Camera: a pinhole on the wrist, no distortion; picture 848 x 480 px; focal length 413.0 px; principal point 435.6 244.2 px. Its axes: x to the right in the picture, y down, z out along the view. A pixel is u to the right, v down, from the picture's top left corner.
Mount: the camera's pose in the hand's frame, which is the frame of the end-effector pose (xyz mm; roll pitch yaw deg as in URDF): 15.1 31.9 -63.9 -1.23 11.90 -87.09
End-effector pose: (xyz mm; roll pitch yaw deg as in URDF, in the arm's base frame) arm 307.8 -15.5 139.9 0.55 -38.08 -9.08
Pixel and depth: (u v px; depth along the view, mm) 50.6 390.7 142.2
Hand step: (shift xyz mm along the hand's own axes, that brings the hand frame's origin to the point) 63.4 135.1 101.5
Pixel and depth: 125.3 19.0 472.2
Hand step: -244.5 267.7 476.6
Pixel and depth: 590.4 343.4 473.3
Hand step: 152.5 -232.1 360.2
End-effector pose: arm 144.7 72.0 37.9 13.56 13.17 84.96
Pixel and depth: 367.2 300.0 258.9
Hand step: 56.1 22.7 197.5
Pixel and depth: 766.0 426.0 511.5
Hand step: 276.5 -460.3 347.4
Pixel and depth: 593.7 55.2 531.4
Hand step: -200.6 -289.1 419.1
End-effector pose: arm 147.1 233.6 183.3 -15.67 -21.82 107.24
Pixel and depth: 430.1 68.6 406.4
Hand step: -144.7 -55.6 338.4
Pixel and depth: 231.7 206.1 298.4
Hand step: -10.2 113.2 259.0
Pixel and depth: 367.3 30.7 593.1
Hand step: -276.9 -10.6 543.0
